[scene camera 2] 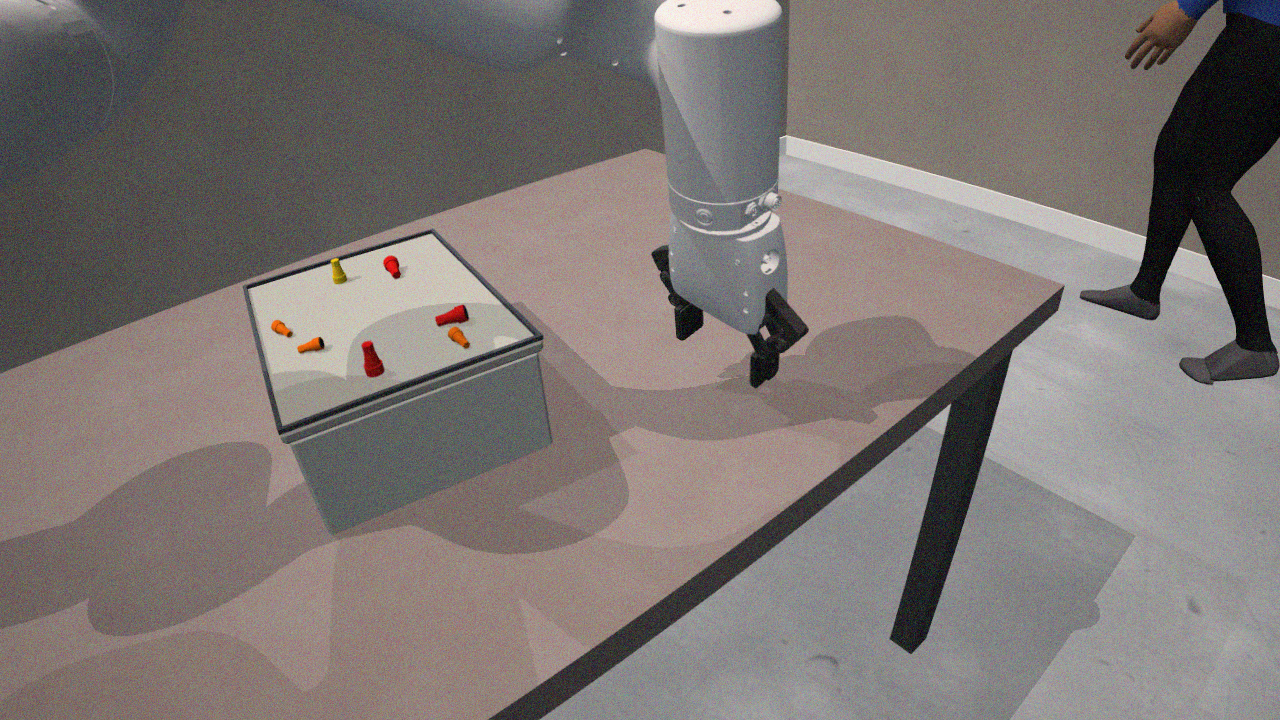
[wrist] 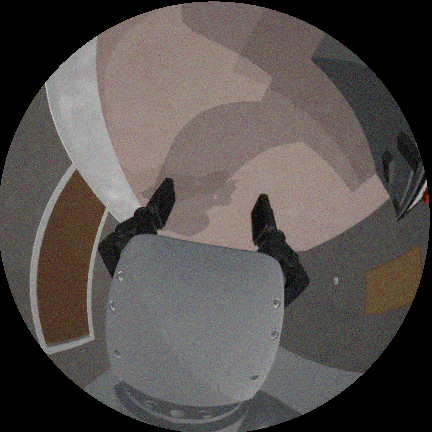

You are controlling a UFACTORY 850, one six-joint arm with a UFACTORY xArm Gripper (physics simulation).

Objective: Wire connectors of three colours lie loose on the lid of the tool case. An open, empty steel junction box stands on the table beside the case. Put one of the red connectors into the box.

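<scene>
My gripper point(scene camera 2: 725, 354) is visible in scene camera 2 and, in the wrist view, my gripper point(wrist: 214, 195) appears again. A grey tool case point(scene camera 2: 440, 414) is visible in scene camera 2.
</scene>
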